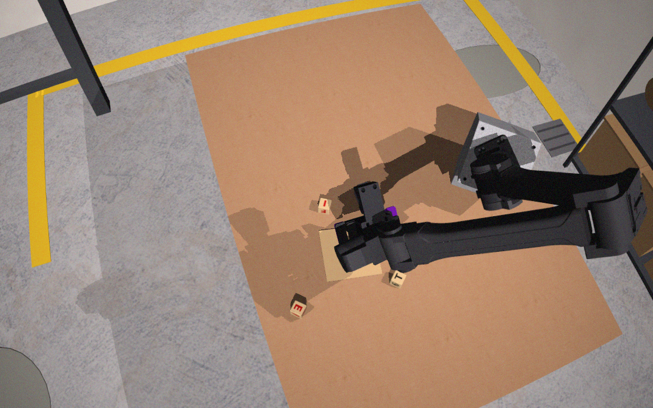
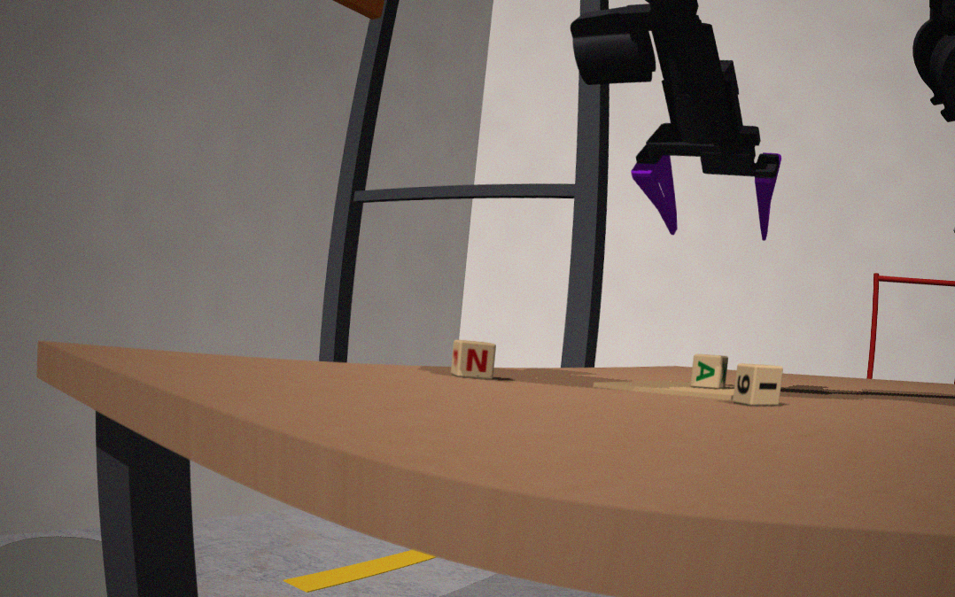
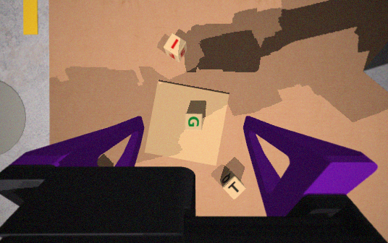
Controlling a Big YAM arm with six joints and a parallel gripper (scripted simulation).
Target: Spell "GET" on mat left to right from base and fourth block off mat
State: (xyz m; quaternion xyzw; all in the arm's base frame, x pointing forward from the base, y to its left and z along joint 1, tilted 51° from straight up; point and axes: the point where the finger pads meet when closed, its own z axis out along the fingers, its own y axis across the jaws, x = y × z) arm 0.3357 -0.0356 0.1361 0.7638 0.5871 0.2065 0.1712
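The G block is 13 cm below my hand and 1 cm to the right of it. Also, from my hand: E block (17 cm ahead, 14 cm below, 13 cm to the left); square mat (15 cm below, 1 cm ahead).
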